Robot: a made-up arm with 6 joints. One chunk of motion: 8 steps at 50 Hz.
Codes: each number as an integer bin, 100 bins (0 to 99) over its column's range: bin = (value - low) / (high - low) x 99, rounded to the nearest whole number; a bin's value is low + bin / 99 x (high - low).
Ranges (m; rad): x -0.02..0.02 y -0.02..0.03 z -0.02..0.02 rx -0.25..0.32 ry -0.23..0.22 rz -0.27..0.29
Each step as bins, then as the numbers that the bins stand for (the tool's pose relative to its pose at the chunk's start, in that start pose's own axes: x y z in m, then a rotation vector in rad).
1 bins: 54 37 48 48 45 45
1 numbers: 0.0018 -0.0013 -0.0006 0.0264 -0.0255 -0.0155
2 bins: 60 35 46 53 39 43
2 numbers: 0.0042 -0.0023 -0.0014 0.0552 -0.0527 -0.0268
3 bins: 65 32 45 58 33 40
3 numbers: 0.0063 -0.0038 -0.0018 0.0839 -0.0800 -0.0437
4 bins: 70 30 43 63 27 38
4 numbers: 0.0083 -0.0048 -0.0026 0.1127 -0.1073 -0.0551
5 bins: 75 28 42 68 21 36
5 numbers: 0.0103 -0.0059 -0.0030 0.1415 -0.1345 -0.0664
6 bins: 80 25 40 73 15 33
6 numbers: 0.0123 -0.0074 -0.0038 0.1703 -0.1618 -0.0833
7 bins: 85 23 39 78 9 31
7 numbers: 0.0143 -0.0084 -0.0042 0.1991 -0.1891 -0.0946
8 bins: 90 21 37 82 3 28
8 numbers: 0.0164 -0.0094 -0.0051 0.2221 -0.2164 -0.1116
